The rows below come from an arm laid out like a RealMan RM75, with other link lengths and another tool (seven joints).
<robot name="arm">
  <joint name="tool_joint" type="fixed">
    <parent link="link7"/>
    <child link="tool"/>
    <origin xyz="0.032 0.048 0.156" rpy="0.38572 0 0.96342"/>
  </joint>
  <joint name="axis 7" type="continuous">
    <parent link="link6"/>
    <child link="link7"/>
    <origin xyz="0 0 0.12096"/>
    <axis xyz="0 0 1"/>
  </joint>
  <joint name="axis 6" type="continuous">
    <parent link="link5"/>
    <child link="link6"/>
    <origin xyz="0 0 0"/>
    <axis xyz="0 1 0"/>
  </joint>
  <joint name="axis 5" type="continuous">
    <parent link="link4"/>
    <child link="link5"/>
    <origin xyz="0 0 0.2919"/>
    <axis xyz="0 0 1"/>
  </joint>
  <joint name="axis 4" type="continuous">
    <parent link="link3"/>
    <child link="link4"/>
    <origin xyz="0 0 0"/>
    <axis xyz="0 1 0"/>
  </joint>
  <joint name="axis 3" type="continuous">
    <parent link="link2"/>
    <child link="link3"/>
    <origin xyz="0 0 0.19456"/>
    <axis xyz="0 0 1"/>
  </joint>
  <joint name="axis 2" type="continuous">
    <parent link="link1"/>
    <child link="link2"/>
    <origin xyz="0 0 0"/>
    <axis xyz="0 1 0"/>
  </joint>
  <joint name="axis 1" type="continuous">
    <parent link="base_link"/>
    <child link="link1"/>
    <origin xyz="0 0 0.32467"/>
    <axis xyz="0 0 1"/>
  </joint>
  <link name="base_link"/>
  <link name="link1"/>
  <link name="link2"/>
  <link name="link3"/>
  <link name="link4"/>
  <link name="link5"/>
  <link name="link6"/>
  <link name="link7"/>
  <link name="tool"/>
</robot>
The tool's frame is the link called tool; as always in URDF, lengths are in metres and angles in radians. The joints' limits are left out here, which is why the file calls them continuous.
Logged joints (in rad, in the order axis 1, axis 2, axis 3, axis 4, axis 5, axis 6, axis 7), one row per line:
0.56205 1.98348 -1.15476 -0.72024 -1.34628 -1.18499 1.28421
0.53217 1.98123 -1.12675 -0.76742 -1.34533 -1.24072 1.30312
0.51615 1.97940 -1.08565 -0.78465 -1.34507 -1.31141 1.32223
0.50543 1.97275 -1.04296 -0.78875 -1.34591 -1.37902 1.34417
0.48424 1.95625 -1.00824 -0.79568 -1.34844 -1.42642 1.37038
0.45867 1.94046 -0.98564 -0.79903 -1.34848 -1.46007 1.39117
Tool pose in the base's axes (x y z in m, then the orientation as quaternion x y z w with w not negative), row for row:
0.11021 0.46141 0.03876 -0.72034 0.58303 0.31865 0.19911
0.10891 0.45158 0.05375 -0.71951 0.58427 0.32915 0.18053
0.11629 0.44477 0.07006 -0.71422 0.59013 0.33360 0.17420
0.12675 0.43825 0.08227 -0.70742 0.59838 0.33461 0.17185
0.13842 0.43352 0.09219 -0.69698 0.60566 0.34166 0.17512
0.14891 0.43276 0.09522 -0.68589 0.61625 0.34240 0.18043
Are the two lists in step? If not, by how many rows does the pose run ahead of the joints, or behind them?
The pose runs 2 rows ahead of the joints: the pose in row i belongs to the joints in row i + 2.
